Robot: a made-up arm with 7 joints. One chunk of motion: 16 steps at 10 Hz.
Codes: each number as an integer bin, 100 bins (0 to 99) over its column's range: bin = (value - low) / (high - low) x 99, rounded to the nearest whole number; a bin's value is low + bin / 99 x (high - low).
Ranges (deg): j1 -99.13..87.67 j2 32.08..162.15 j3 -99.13..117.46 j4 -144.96..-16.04 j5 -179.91..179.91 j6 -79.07..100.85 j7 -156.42..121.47
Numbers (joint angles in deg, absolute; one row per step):
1: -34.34 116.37 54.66 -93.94 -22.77 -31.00 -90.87
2: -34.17 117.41 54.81 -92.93 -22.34 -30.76 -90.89
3: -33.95 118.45 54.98 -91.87 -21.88 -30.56 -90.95
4: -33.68 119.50 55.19 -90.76 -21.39 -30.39 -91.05
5: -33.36 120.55 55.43 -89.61 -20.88 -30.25 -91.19
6: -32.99 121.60 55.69 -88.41 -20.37 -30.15 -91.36
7: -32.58 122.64 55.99 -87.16 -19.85 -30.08 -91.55
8: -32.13 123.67 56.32 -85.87 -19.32 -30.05 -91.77
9: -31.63 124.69 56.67 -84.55 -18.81 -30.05 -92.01
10: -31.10 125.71 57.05 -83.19 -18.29 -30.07 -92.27
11: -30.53 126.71 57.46 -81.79 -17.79 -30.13 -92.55
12: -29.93 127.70 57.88 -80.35 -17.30 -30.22 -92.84
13: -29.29 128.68 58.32 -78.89 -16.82 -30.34 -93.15
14: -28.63 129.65 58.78 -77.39 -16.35 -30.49 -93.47
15: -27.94 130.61 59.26 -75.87 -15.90 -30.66 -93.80
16: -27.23 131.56 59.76 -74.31 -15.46 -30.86 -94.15
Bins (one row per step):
1: 34 64 70 39 43 26 23
2: 34 65 70 40 43 27 23
3: 35 66 70 41 43 27 23
4: 35 67 71 42 44 27 23
5: 35 67 71 43 44 27 23
6: 35 68 71 43 44 27 23
7: 35 69 71 44 44 27 23
8: 36 70 71 45 44 27 23
9: 36 70 71 46 44 27 23
10: 36 71 71 47 44 27 23
11: 36 72 72 49 45 27 23
12: 37 73 72 50 45 27 23
13: 37 74 72 51 45 27 23
14: 37 74 72 52 45 27 22
15: 38 75 72 53 45 27 22
16: 38 76 73 54 45 27 22

